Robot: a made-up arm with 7 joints. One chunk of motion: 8 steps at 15 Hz.
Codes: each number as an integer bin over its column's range. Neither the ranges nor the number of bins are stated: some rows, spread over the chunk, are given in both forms.
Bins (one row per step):
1: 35 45 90 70 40 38
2: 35 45 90 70 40 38
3: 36 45 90 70 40 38
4: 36 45 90 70 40 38
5: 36 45 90 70 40 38
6: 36 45 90 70 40 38
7: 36 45 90 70 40 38
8: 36 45 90 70 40 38
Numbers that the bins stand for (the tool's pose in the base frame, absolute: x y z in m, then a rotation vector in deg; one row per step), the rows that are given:
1: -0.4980 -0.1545 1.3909 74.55 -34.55 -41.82
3: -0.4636 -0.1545 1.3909 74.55 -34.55 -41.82
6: -0.4636 -0.1545 1.3909 74.55 -34.55 -41.82
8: -0.4636 -0.1545 1.3909 74.55 -34.55 -41.82
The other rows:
2: -0.4980 -0.1545 1.3909 74.55 -34.55 -41.82
4: -0.4636 -0.1545 1.3909 74.55 -34.55 -41.82
5: -0.4636 -0.1545 1.3909 74.55 -34.55 -41.82
7: -0.4636 -0.1545 1.3909 74.55 -34.55 -41.82

